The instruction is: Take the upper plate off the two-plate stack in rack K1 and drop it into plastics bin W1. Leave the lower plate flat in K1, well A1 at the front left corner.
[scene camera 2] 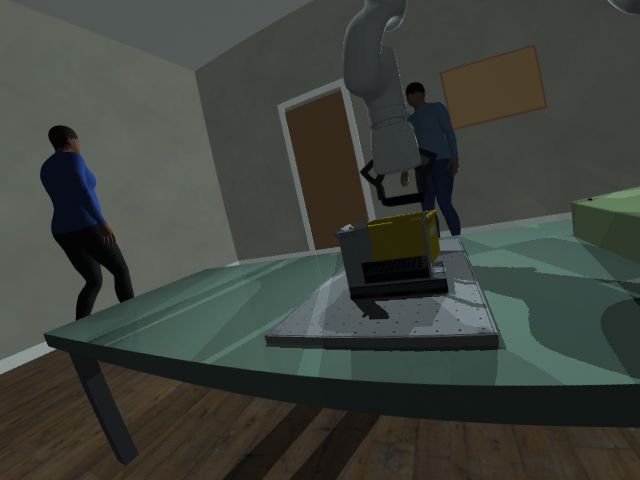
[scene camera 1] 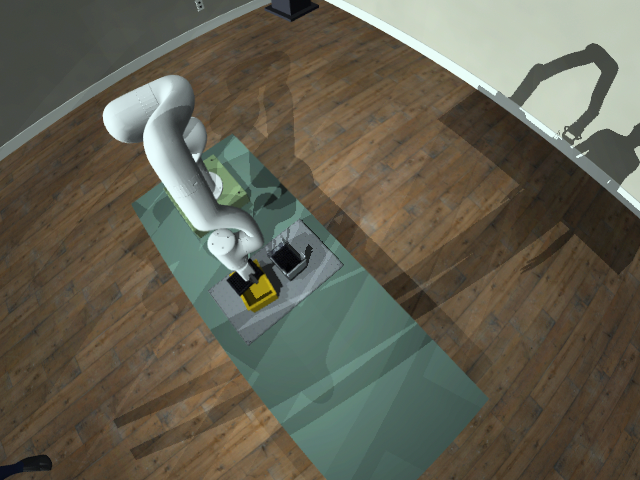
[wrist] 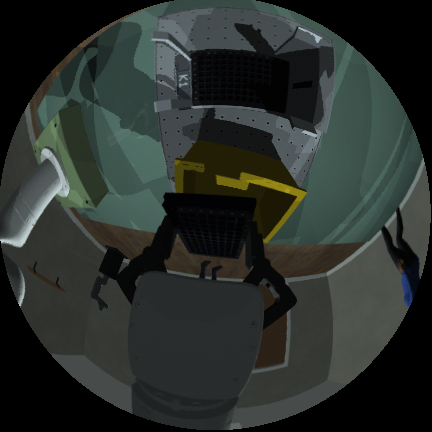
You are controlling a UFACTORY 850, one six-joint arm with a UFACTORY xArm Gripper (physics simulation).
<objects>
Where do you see a black plate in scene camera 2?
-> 416,267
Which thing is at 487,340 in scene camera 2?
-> A grey perforated board.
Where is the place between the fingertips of the gripper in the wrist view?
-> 209,225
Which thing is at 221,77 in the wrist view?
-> A black plate.
</objects>
